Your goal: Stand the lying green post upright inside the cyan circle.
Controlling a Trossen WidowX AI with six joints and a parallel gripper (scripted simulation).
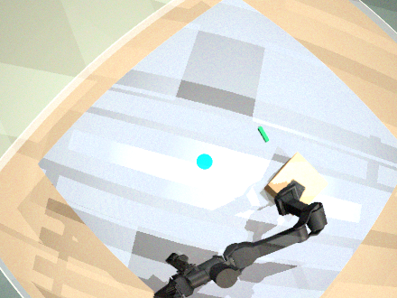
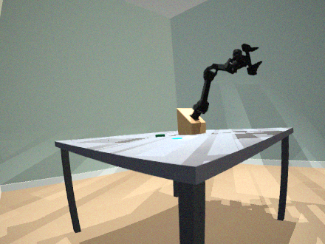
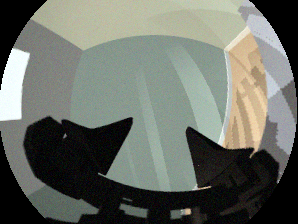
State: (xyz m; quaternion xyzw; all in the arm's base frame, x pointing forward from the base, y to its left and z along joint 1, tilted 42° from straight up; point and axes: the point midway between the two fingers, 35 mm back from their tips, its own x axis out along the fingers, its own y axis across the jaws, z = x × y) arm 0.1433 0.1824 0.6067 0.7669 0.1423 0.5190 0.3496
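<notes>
Right now my gripper tip is 2 cm short of the green post, 72 cm to the left of it and 43 cm above it. From my gripper tip the other things lie so: cyan circle (15 cm ahead, 49 cm to the right, 44 cm below).
</notes>
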